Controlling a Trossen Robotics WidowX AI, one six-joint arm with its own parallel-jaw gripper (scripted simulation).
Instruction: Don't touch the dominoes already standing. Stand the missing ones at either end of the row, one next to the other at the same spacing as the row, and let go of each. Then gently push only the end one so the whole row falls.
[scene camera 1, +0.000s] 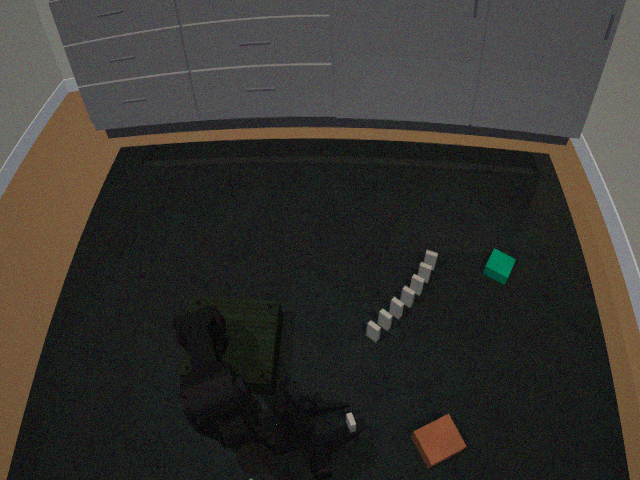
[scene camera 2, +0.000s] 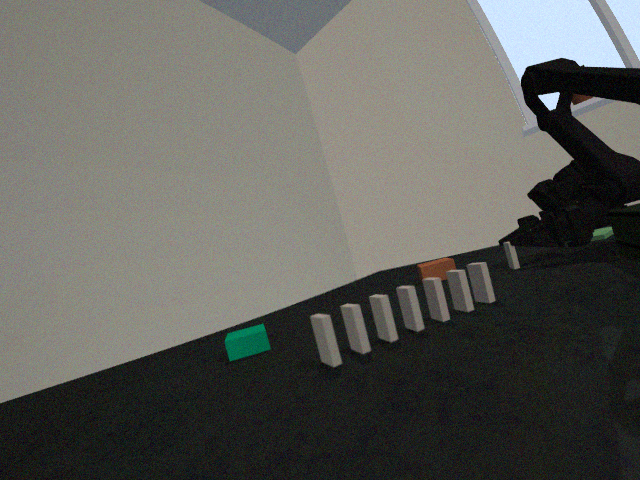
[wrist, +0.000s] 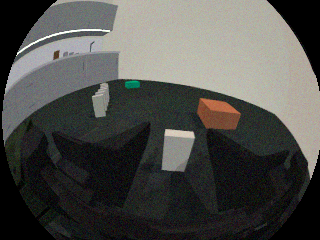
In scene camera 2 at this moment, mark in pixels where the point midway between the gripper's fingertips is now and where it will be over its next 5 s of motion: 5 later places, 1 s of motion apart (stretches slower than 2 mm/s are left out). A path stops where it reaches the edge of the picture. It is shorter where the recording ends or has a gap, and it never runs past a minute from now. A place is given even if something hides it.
My gripper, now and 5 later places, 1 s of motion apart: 504, 243; 470, 247; 491, 230; 508, 250; 491, 197; 471, 189
